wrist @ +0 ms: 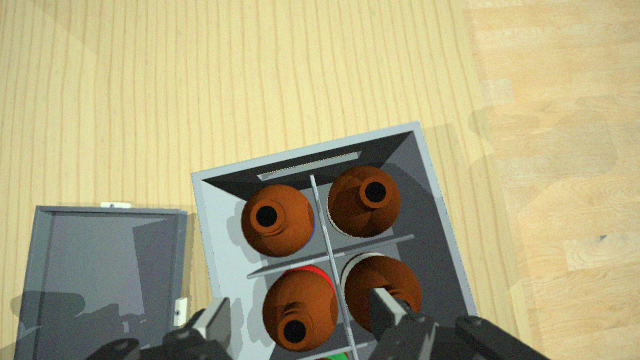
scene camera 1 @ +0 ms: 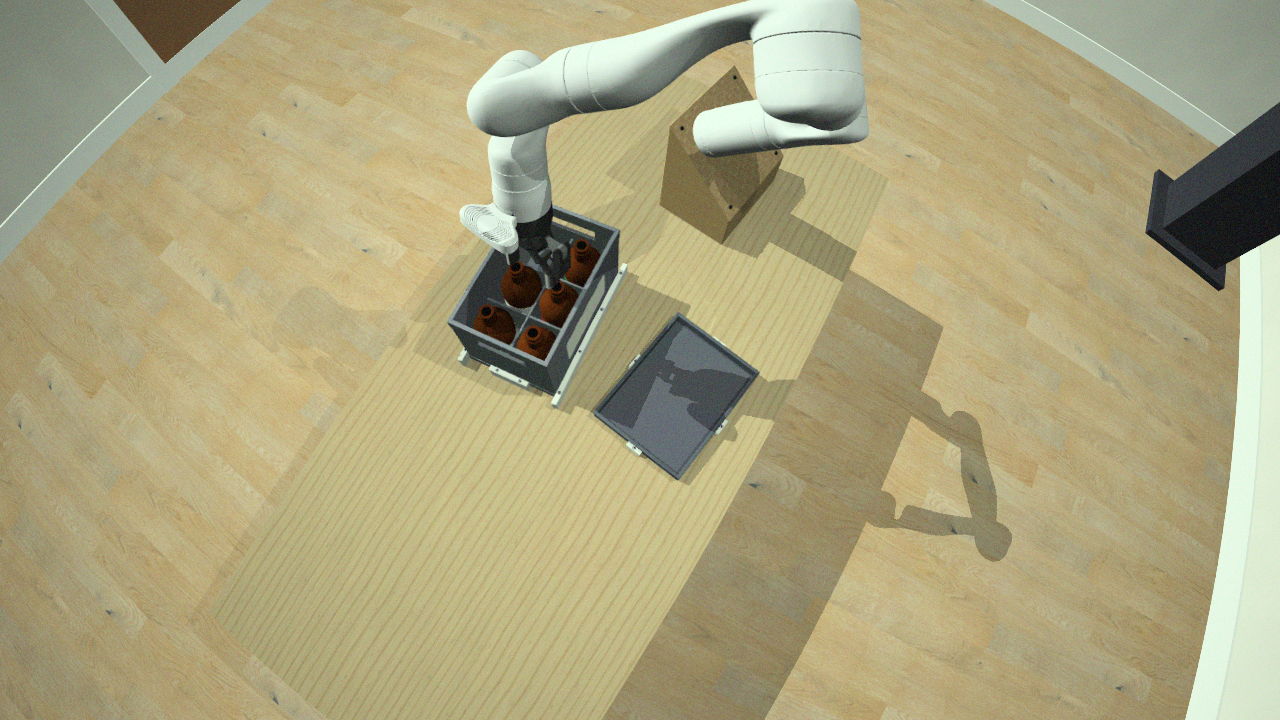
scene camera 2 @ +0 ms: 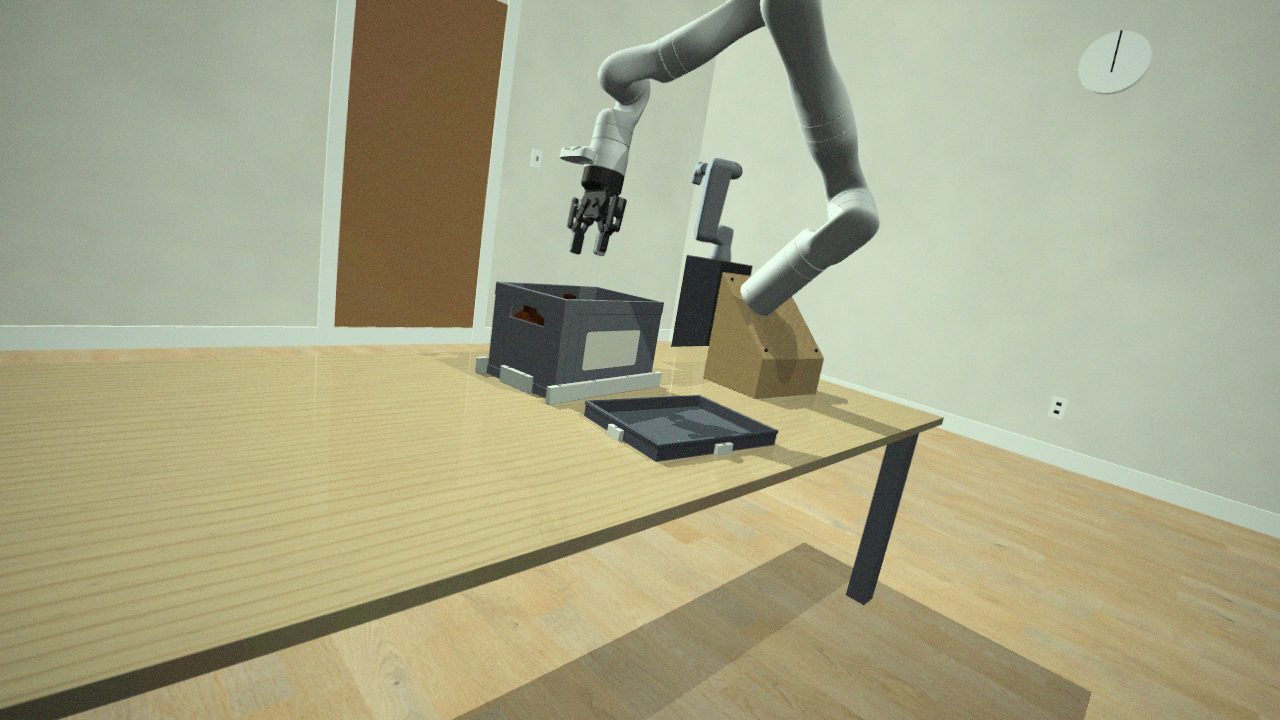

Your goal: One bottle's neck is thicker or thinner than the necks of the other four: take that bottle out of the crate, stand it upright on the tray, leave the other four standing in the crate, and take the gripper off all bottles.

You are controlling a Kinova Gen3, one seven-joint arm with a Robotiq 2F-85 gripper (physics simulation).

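Places are measured from the arm's base along level axes (x ahead, y left, z up), in centimetres.
Pixels of known places: gripper, between the fingertips: (wrist: 301,312) (scene camera 1: 532,273) (scene camera 2: 586,254); arm's base, origin of its link: (scene camera 1: 711,134) (scene camera 2: 756,299).
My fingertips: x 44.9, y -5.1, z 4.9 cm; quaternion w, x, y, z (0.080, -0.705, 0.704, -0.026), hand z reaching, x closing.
For each thing: its top centre in the pictures, then the offset to it from my fingertips.
- dark grey crate, centre of its top: (wrist: 349,325) (scene camera 1: 534,273) (scene camera 2: 583,292) dx -2.7, dy -3.0, dz -7.4 cm
- blue-banded bottle, centre of its top: (wrist: 266,216) (scene camera 1: 532,332) dx +5.4, dy +3.1, dz -8.6 cm
- red-banded bottle, centre of its top: (wrist: 294,331) (scene camera 1: 556,286) dx -3.3, dy +1.1, dz -8.6 cm
- green-banded bottle, centre of its top: (scene camera 1: 581,245) dx -12.1, dy -0.4, dz -8.6 cm
- tray, centre of its top: (wrist: 94,311) (scene camera 2: 682,415) (scene camera 1: 678,391) dx -4.4, dy +26.6, dz -22.3 cm
- white rail, centre of its top: (scene camera 1: 591,330) (scene camera 2: 610,378) dx -4.7, dy +6.7, dz -21.9 cm
The dark grey crate (scene camera 1: 501,354) (scene camera 2: 528,344) (wrist: 305,148) holds five brown bottles, all upright. The blue-banded bottle (scene camera 1: 537,343) (wrist: 252,237) and a white-banded bottle (scene camera 1: 494,325) (wrist: 345,200) stand at the end away from the robot's base. The red-banded bottle (scene camera 1: 556,307) (wrist: 300,295) and another white-banded bottle (scene camera 1: 519,288) (wrist: 362,280) are in the middle row. The green-banded bottle (scene camera 1: 583,264) (wrist: 336,357) is mostly cut off in the wrist view. Which neck differs I cannot tell. My gripper (scene camera 1: 532,273) (scene camera 2: 588,251) (wrist: 301,312) is open and empty, above the crate. The tray (scene camera 1: 657,429) (scene camera 2: 689,448) (wrist: 90,250) bears no bottle.
A white rail (scene camera 1: 590,335) (scene camera 2: 604,387) runs along the crate's tray side. Small white blocks (scene camera 1: 634,448) (scene camera 2: 614,433) (wrist: 180,311) sit against the tray's edges. The robot's wooden base block (scene camera 1: 698,192) (scene camera 2: 738,358) stands behind the tray. Thin dividers (wrist: 325,225) separate the crate's compartments.
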